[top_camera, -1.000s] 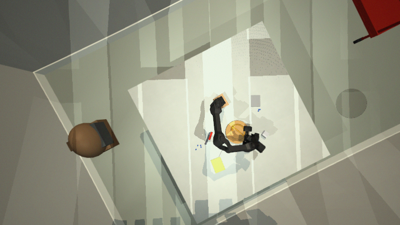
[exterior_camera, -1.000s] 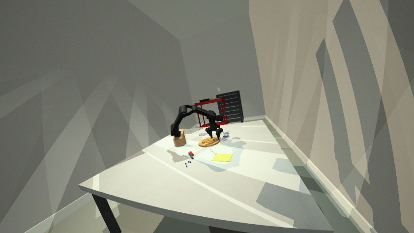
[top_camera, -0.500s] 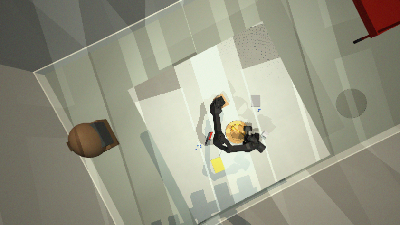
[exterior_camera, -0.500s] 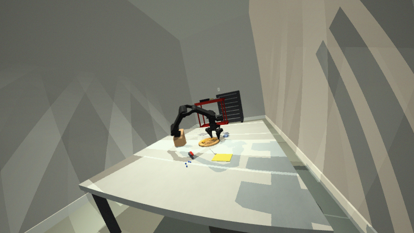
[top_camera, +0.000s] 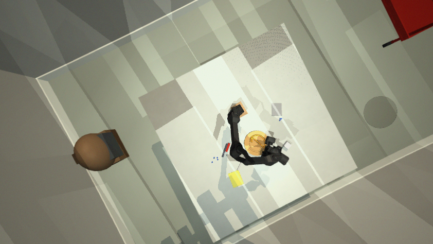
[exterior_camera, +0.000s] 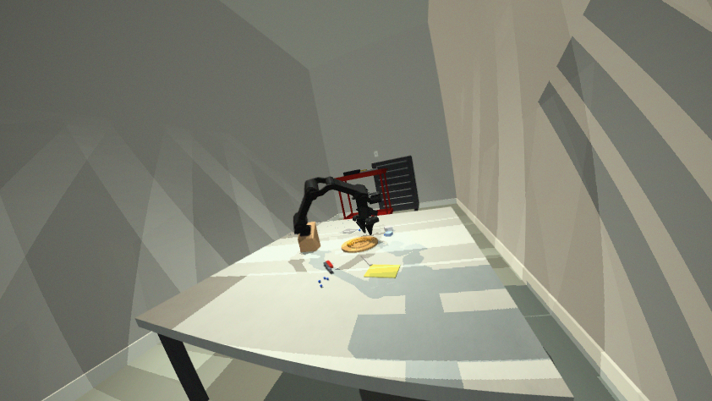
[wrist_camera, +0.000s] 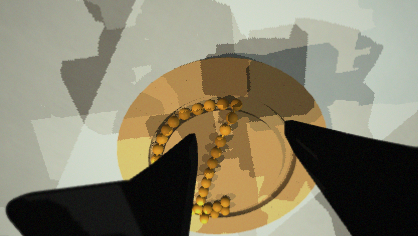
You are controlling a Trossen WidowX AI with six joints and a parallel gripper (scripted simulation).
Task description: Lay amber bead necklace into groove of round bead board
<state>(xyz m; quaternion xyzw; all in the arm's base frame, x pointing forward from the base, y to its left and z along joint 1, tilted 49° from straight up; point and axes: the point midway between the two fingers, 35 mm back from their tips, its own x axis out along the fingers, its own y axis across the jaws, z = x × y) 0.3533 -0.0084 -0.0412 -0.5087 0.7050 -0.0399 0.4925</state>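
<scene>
Now: gripper tip 5 cm past the round bead board, 4 cm above it and 3 cm to the left of it. From my gripper tip the other things lie so: light blue cube 10 cm ahead, 8 cm to the left, 4 cm below; then red-handled tool 26 cm to the right, 14 cm behind, 4 cm below; then white cube 17 cm to the left, 9 cm ahead, 4 cm below.
</scene>
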